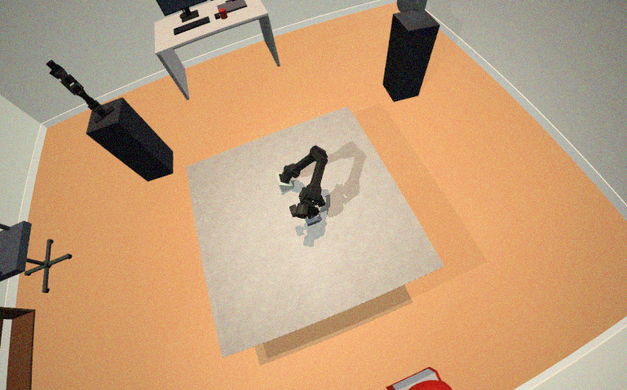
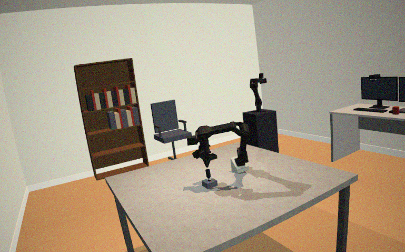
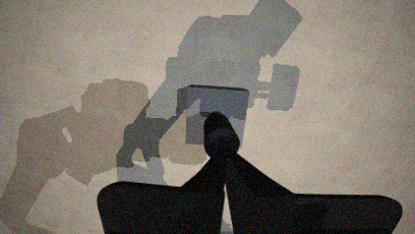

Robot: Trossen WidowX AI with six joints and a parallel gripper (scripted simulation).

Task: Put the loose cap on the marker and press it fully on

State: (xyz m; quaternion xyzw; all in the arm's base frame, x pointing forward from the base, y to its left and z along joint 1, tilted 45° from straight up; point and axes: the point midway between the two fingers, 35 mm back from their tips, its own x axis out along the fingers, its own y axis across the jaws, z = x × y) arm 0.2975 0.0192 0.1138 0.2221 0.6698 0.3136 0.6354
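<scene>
The dark marker cap lies 40 mm below my gripper tip. The rest, counted from my gripper tip: grey-blue holder block: 110 mm below.
</scene>
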